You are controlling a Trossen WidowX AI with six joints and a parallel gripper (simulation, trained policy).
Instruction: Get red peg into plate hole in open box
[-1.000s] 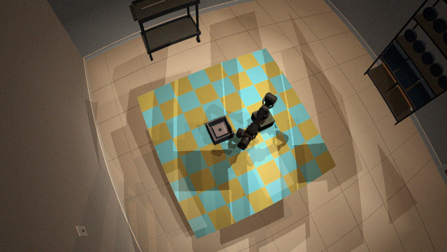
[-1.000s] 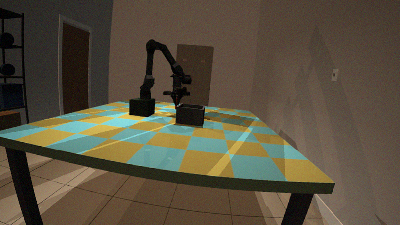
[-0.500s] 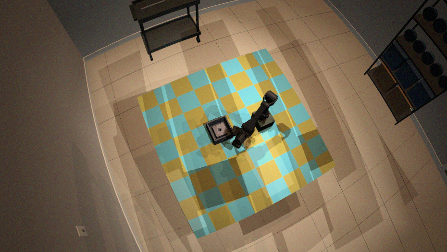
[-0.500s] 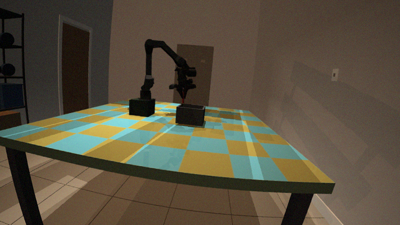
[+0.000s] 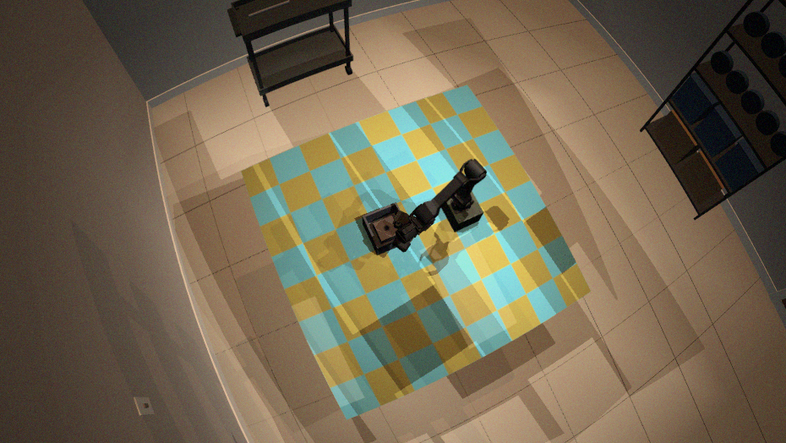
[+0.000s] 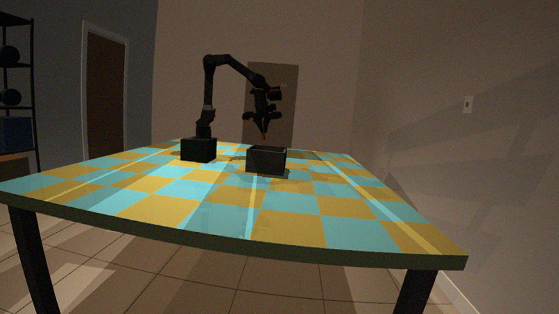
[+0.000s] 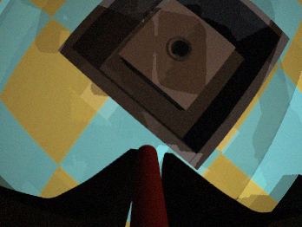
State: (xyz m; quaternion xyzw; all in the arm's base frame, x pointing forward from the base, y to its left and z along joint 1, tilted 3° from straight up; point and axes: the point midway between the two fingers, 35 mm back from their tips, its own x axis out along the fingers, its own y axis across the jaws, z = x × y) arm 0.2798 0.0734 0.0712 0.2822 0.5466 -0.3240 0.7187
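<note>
The red peg is 1 cm behind my gripper tip, 1 cm to the left of it and 1 cm above it. Also, from my gripper tip: dark box 4 cm ahead, 8 cm to the right, 13 cm below; plate 4 cm ahead, 8 cm to the right, 11 cm below.
</note>
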